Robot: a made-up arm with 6 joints. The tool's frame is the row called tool.
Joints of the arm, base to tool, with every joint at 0 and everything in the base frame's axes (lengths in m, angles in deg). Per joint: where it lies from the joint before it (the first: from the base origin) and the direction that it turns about. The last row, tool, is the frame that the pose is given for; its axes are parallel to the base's.
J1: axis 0 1 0 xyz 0 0 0.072
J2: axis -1 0 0 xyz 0.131 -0.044 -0.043
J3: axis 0 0 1 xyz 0.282 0.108 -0.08
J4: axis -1 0 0 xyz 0.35 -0.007 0.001
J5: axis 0 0 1 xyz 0.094 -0.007 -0.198
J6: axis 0 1 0 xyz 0.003 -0.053 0.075
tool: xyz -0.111 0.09 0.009
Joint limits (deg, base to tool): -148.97..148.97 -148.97..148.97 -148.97..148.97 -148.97..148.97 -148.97..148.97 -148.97..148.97
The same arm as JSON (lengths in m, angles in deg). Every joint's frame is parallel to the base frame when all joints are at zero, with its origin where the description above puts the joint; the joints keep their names.
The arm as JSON. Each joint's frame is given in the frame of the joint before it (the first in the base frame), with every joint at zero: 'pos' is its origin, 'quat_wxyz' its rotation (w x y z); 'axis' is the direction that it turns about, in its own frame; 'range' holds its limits. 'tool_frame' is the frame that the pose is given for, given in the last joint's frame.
{"length_unit": "m", "angle_unit": "deg", "joints": [{"joint": "J1", "pos": [0.0, 0.0, 0.072], "quat_wxyz": [1.0, 0.0, 0.0, 0.0], "axis": [0.0, 1.0, 0.0], "range": [-148.97, 148.97]}, {"joint": "J2", "pos": [0.131, -0.044, -0.043], "quat_wxyz": [1.0, 0.0, 0.0, 0.0], "axis": [-1.0, 0.0, 0.0], "range": [-148.97, 148.97]}, {"joint": "J3", "pos": [0.282, 0.108, -0.08], "quat_wxyz": [1.0, 0.0, 0.0, 0.0], "axis": [0.0, 0.0, 1.0], "range": [-148.97, 148.97]}, {"joint": "J4", "pos": [0.35, -0.007, 0.001], "quat_wxyz": [1.0, 0.0, 0.0, 0.0], "axis": [-1.0, 0.0, 0.0], "range": [-148.97, 148.97]}, {"joint": "J5", "pos": [0.094, -0.007, -0.198], "quat_wxyz": [1.0, 0.0, 0.0, 0.0], "axis": [0.0, 0.0, 1.0], "range": [-148.97, 148.97]}, {"joint": "J6", "pos": [0.003, -0.053, 0.075], "quat_wxyz": [1.0, 0.0, 0.0, 0.0], "axis": [0.0, 1.0, 0.0], "range": [-148.97, 148.97]}], "tool_frame": {"pos": [-0.111, 0.09, 0.009], "quat_wxyz": [1.0, 0.0, 0.0, 0.0]}}
